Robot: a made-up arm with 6 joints. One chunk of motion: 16 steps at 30 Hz.
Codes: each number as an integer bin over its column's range. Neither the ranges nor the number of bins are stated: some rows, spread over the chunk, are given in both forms.
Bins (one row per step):
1: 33 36 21 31 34 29
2: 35 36 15 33 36 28
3: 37 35 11 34 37 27
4: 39 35 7 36 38 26
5: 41 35 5 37 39 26
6: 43 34 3 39 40 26
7: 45 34 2 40 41 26
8: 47 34 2 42 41 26
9: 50 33 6 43 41 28
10: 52 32 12 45 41 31
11: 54 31 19 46 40 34
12: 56 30 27 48 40 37
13: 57 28 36 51 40 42
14: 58 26 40 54 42 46
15: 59 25 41 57 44 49
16: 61 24 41 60 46 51
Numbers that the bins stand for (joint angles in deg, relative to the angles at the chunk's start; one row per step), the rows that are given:
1: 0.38 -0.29 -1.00 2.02 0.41 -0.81
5: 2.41 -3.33 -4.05 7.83 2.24 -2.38
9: 4.70 -9.43 -3.86 13.63 2.97 -1.33
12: 6.22 -18.57 0.14 18.48 2.60 3.38
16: 7.49 -36.86 2.81 30.10 4.79 10.71
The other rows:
2: 0.89 -0.29 -2.14 3.95 1.14 -1.33
3: 1.40 -3.33 -2.90 4.92 1.51 -1.86
4: 1.90 -3.33 -3.67 6.86 1.87 -2.38
6: 2.92 -6.38 -4.43 9.76 2.60 -2.38
7: 3.43 -6.38 -4.62 10.73 2.97 -2.38
8: 3.94 -6.38 -4.62 12.67 2.97 -2.38
10: 5.21 -12.48 -2.71 15.57 2.97 0.24
11: 5.71 -15.52 -1.38 16.54 2.60 1.81
13: 6.48 -24.67 1.86 21.38 2.60 6.00
14: 6.73 -30.76 2.62 24.29 3.33 8.10
15: 6.98 -33.81 2.81 27.19 4.06 9.67

